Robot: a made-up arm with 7 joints. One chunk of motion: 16 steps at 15 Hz.
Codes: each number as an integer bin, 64 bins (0 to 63) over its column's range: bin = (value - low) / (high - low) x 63, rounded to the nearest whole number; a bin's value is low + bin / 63 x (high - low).
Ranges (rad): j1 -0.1..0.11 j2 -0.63..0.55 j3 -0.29..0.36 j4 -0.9..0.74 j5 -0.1..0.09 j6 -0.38..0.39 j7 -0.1..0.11
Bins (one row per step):
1: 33 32 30 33 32 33 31
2: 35 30 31 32 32 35 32
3: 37 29 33 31 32 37 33
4: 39 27 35 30 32 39 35
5: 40 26 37 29 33 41 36
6: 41 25 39 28 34 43 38
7: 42 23 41 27 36 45 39
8: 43 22 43 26 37 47 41
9: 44 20 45 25 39 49 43
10: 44 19 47 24 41 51 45
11: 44 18 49 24 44 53 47
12: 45 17 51 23 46 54 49
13: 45 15 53 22 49 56 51
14: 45 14 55 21 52 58 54
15: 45 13 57 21 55 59 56
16: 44 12 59 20 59 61 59
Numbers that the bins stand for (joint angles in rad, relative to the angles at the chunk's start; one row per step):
1: 0.0100 -0.0306 0.0195 -0.0410 -0.0035 0.0233 0.0033
2: 0.0167 -0.0681 0.0298 -0.0670 -0.0035 0.0478 0.0067
3: 0.0233 -0.0868 0.0505 -0.0930 -0.0035 0.0722 0.0100
4: 0.0300 -0.1243 0.0711 -0.1190 -0.0035 0.0967 0.0167
5: 0.0333 -0.1430 0.0917 -0.1451 -0.0005 0.1211 0.0200
6: 0.0367 -0.1617 0.1124 -0.1711 0.0025 0.1456 0.0267
7: 0.0400 -0.1992 0.1330 -0.1971 0.0086 0.1700 0.0300
8: 0.0433 -0.2179 0.1537 -0.2232 0.0116 0.1944 0.0367
9: 0.0467 -0.2554 0.1743 -0.2492 0.0176 0.2189 0.0433
10: 0.0467 -0.2741 0.1949 -0.2752 0.0237 0.2433 0.0500
11: 0.0467 -0.2929 0.2156 -0.2752 0.0327 0.2678 0.0567
12: 0.0500 -0.3116 0.2362 -0.3013 0.0387 0.2800 0.0633
13: 0.0500 -0.3490 0.2568 -0.3273 0.0478 0.3044 0.0700
14: 0.0500 -0.3678 0.2775 -0.3533 0.0568 0.3289 0.0800
15: 0.0500 -0.3865 0.2981 -0.3533 0.0659 0.3411 0.0867
16: 0.0467 -0.4052 0.3187 -0.3794 0.0779 0.3656 0.0967

